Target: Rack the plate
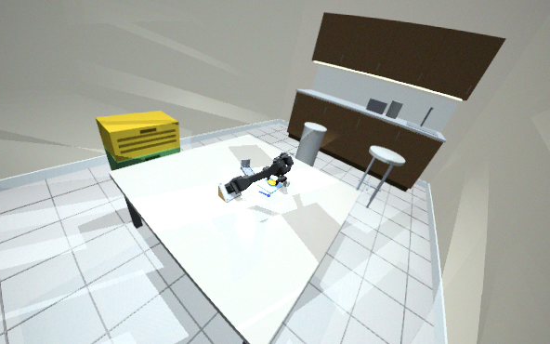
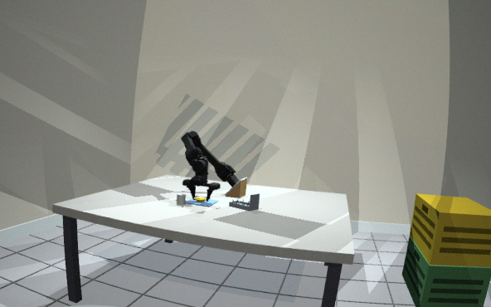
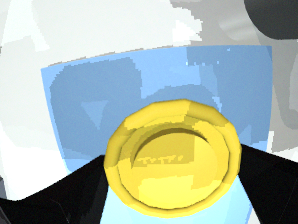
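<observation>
Right now my gripper tip is 20 mm past the light blue mat and 10 mm above it. Also, from my gripper tip: yellow plate (10 mm above); then blue utensil (120 mm behind, 50 mm to the right, 10 mm below); then grey dish rack (220 mm to the left, 40 mm behind, 10 mm above).
</observation>
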